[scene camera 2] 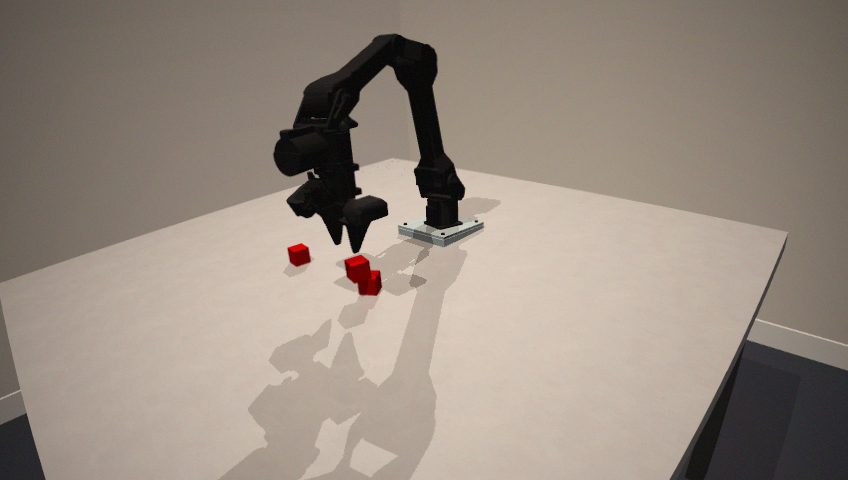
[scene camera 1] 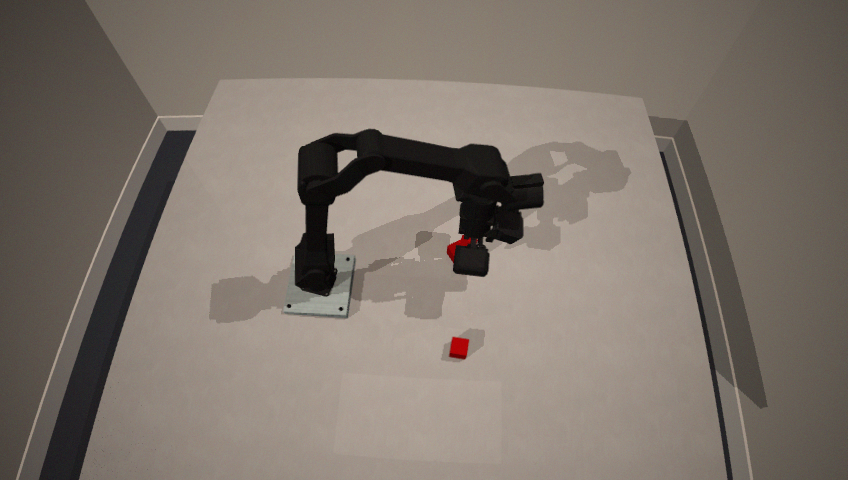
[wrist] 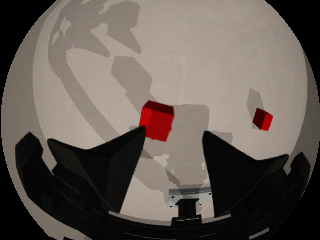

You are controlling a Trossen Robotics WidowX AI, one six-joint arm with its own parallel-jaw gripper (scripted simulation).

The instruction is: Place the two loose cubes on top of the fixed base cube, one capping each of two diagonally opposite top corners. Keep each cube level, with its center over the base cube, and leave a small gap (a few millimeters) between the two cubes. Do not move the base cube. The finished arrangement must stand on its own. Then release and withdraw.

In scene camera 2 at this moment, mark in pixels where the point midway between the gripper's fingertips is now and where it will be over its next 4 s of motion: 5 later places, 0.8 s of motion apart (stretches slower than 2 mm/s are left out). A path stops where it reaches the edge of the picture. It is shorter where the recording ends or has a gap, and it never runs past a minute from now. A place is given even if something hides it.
The gripper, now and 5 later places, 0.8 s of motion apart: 346, 248; 304, 221; 291, 214; 296, 243; 299, 254; 293, 230
